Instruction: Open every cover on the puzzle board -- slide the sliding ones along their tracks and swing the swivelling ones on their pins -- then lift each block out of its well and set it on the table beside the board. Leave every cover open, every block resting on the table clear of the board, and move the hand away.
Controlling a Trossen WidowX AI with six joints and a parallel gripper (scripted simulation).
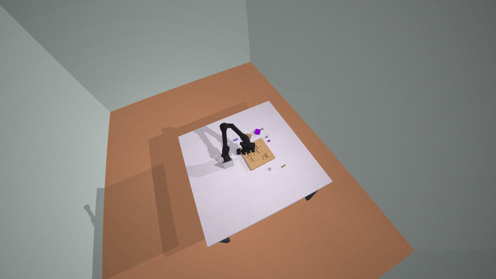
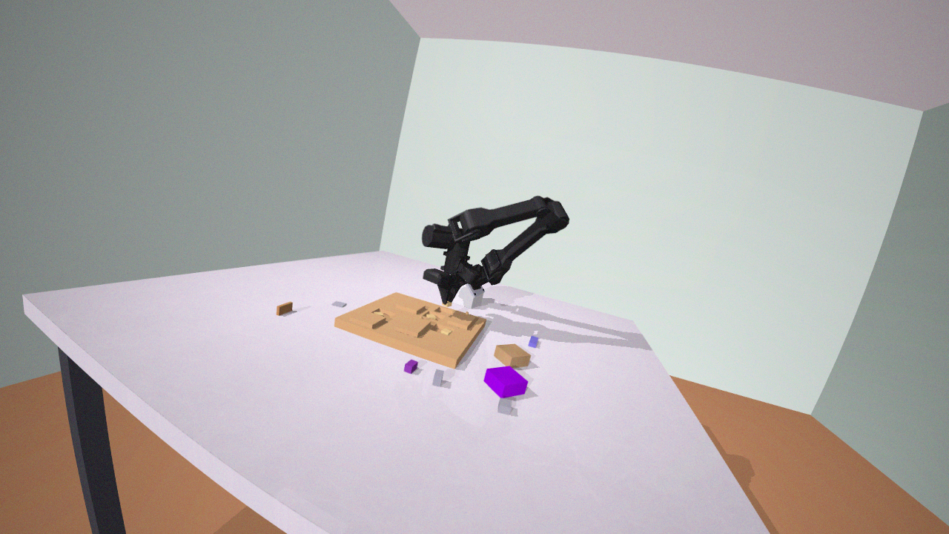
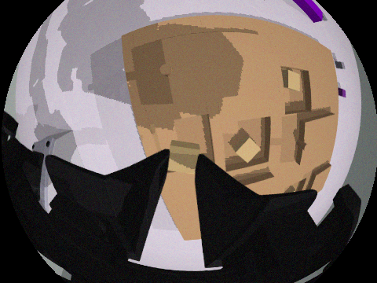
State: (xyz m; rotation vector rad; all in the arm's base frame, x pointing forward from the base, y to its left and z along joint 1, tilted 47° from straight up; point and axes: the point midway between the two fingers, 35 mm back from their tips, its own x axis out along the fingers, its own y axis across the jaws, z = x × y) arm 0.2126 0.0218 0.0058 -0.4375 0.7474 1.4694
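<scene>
My gripper tip is 100 mm short of the brown box, 240 mm to the right of it and 30 mm above it. Also, from my gripper tip: grey tile: 180 mm ahead, 230 mm to the right, 40 mm below; then blue piece: 50 mm behind, 260 mm to the left, 40 mm below; then small purple cube: 300 mm ahead, 90 mm to the left, 40 mm below.
</scene>
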